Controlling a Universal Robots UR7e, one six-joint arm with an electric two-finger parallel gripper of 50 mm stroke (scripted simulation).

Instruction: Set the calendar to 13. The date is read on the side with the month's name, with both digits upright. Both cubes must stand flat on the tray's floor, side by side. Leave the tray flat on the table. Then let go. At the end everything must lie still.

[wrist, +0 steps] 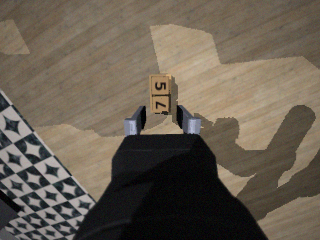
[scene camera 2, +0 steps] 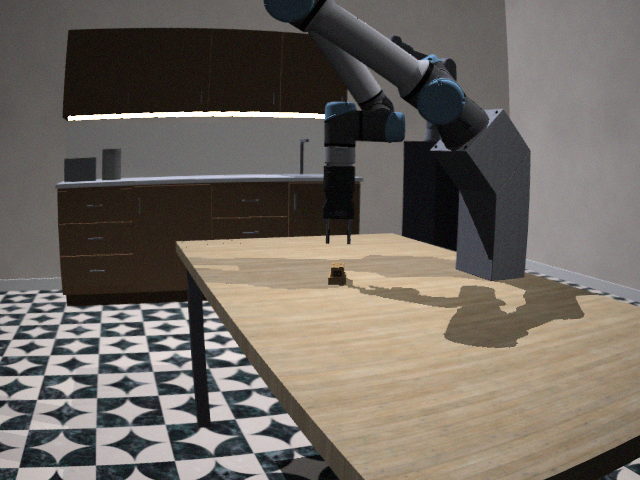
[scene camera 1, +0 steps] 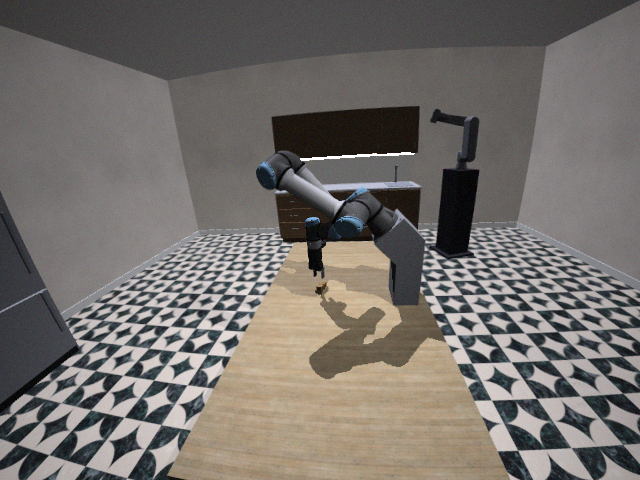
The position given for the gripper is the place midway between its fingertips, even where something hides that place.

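Scene camera 2 has the gripper (scene camera 2: 338,243), and you get the gripper in the wrist view (wrist: 161,112) too.
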